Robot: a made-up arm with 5 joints. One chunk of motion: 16 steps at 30 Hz.
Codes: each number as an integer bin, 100 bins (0 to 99) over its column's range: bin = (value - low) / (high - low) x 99, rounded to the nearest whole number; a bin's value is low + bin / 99 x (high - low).
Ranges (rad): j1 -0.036..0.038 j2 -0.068..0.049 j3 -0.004..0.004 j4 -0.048..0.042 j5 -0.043..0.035
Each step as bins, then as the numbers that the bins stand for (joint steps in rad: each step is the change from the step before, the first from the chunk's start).
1 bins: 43 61 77 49 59
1 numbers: -0.00386 0.00409 0.00222 -0.00345 0.00348
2 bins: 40 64 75 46 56
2 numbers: -0.00610 0.00764 0.00206 -0.00618 0.00112
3 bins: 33 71 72 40 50
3 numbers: -0.01133 0.01591 0.00182 -0.01164 -0.00361
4 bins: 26 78 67 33 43
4 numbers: -0.01657 0.02418 0.00141 -0.01800 -0.00912
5 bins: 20 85 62 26 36
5 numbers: -0.02105 0.03245 0.00101 -0.02436 -0.01464
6 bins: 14 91 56 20 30
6 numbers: -0.02554 0.03955 0.00053 -0.02982 -0.01936
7 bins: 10 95 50 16 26
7 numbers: -0.02853 0.04427 0.00004 -0.03345 -0.02252
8 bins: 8 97 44 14 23
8 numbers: -0.03002 0.04664 -0.00044 -0.03527 -0.02488
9 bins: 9 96 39 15 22
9 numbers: -0.02927 0.04545 -0.00085 -0.03436 -0.02567
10 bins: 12 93 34 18 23
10 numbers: -0.02703 0.04191 -0.00125 -0.03164 -0.02488
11 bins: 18 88 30 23 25
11 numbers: -0.02255 0.03600 -0.00158 -0.02709 -0.02330
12 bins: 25 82 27 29 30
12 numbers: -0.01731 0.02891 -0.00182 -0.02164 -0.01936
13 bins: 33 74 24 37 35
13 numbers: -0.01133 0.01945 -0.00206 -0.01436 -0.01542
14 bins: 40 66 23 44 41
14 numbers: -0.00610 0.01000 -0.00214 -0.00800 -0.01070
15 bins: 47 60 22 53 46
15 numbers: -0.00087 0.00291 -0.00222 0.00018 -0.00676
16 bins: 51 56 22 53 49
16 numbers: 0.00212 -0.00182 -0.00222 0.00018 -0.00439
